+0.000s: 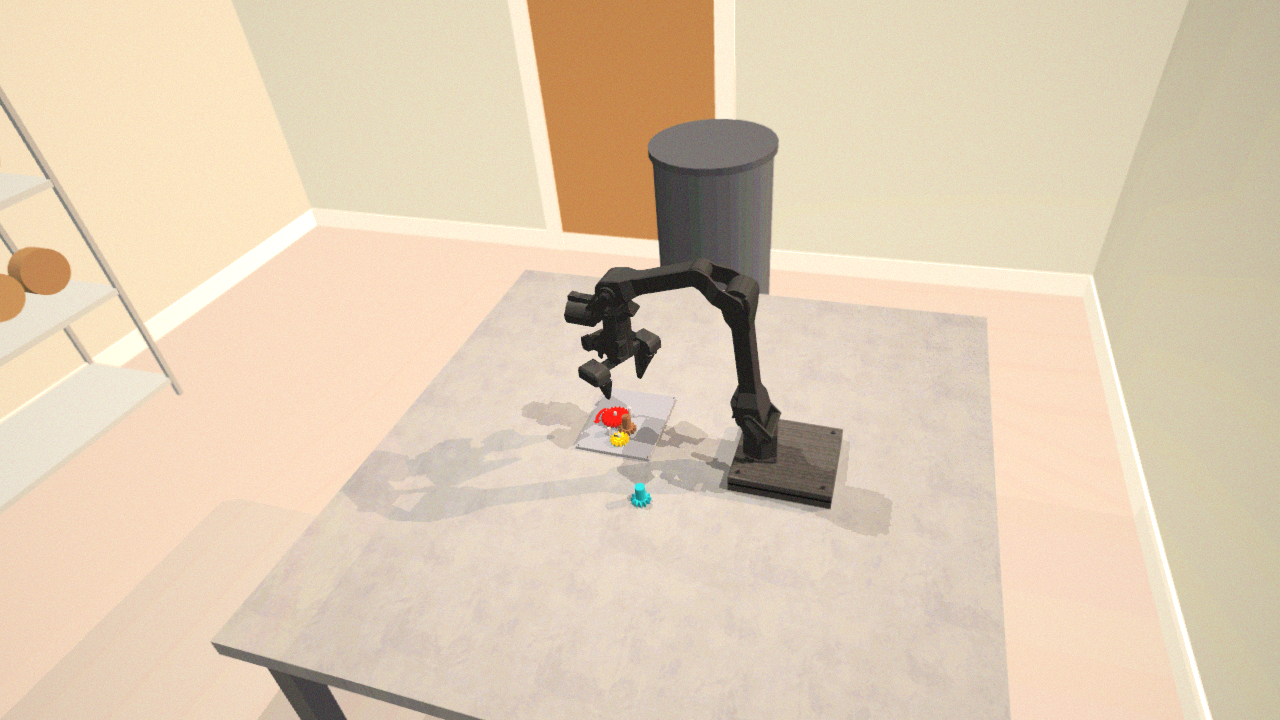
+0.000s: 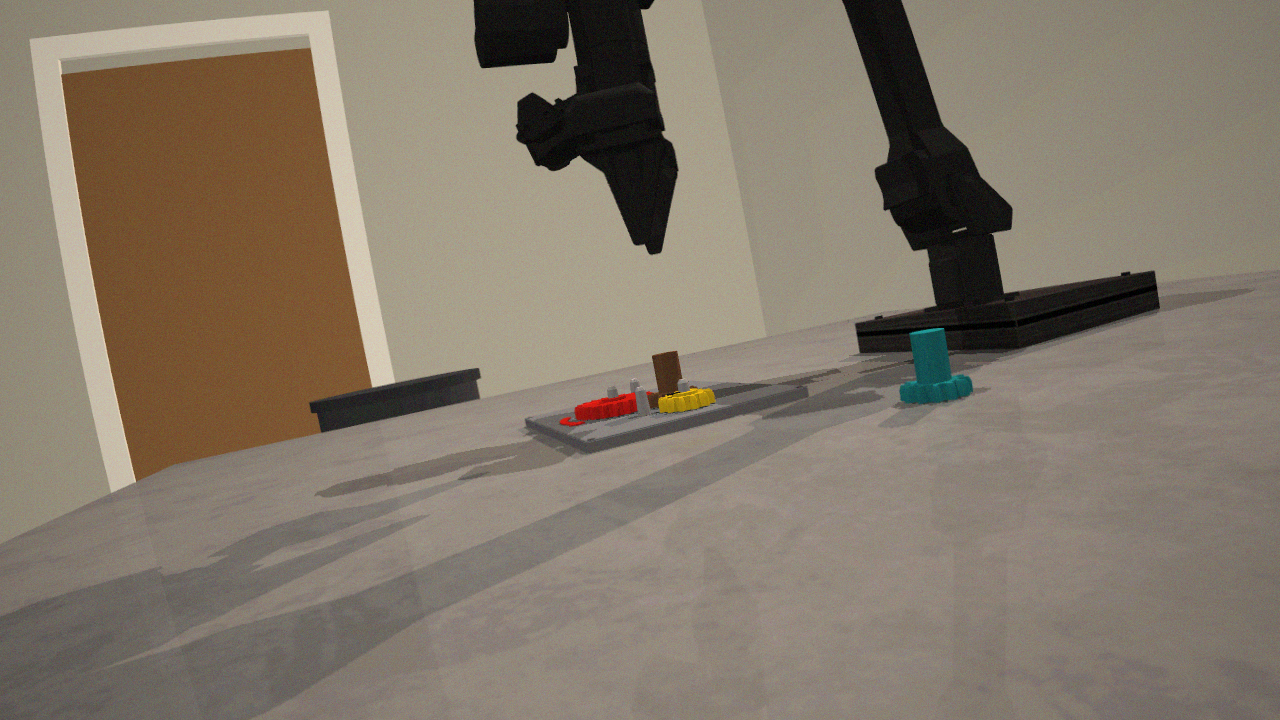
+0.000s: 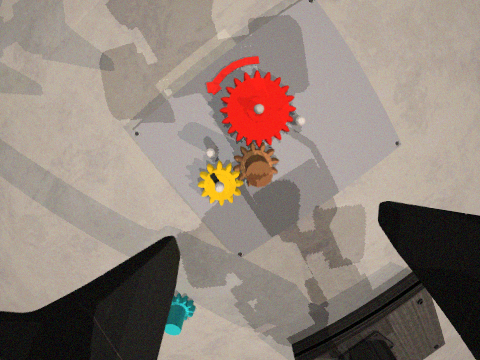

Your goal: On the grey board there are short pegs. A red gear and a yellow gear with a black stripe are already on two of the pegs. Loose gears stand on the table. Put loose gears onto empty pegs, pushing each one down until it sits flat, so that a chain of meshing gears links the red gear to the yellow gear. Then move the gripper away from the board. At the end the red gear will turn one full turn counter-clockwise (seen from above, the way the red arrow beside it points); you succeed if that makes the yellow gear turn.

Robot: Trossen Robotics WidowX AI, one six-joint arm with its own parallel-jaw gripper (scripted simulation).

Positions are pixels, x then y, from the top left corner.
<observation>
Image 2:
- gripper: 649, 249
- brown gear: 667, 368
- teal gear: 935, 383
</observation>
